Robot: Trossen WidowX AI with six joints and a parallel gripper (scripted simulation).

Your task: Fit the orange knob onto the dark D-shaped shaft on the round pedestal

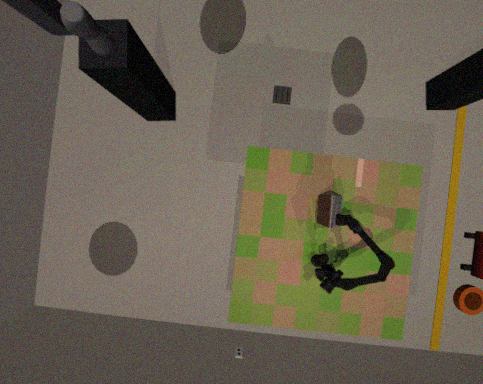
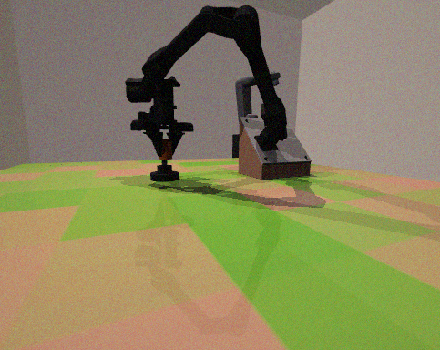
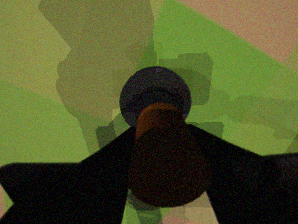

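Now: the orange knob 2 cm above my gripper tip. The rest, counted from my gripper tip: dark pedestal: 4 cm below.
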